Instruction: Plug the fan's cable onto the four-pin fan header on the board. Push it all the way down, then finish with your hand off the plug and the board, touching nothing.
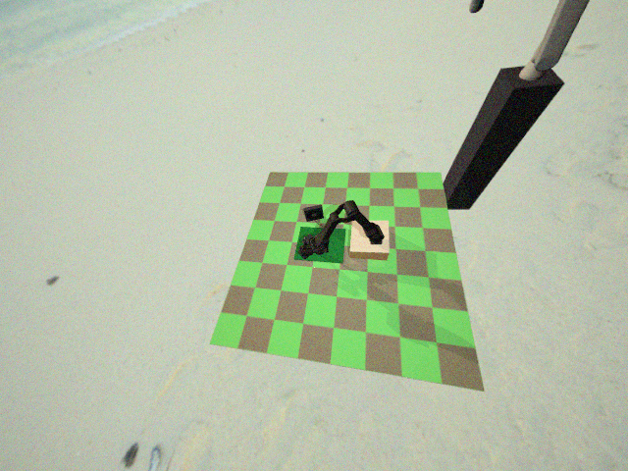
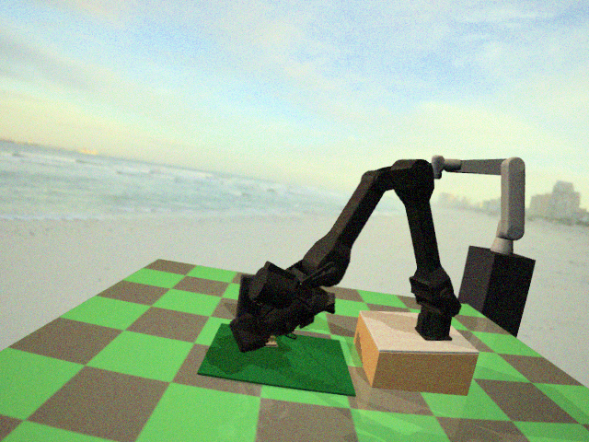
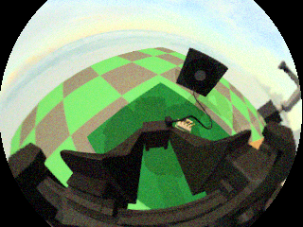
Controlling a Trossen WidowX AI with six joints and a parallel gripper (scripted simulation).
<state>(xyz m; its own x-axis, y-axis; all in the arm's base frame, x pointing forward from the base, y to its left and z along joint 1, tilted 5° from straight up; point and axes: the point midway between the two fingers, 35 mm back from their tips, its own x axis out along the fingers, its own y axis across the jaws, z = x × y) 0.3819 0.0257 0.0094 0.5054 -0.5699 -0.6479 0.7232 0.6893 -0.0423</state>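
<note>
Now: the dark green board 6 cm below my gripper tip, 6 cm behind it and 2 cm to the right of it. From my gripper tip the other things lie so: black fan: 21 cm to the right, 1 cm behind, 1 cm above; dark fan plug: 1 cm below, 1 cm behind; four-pin fan header: 6 cm to the right, 5 cm below, 4 cm behind.
</note>
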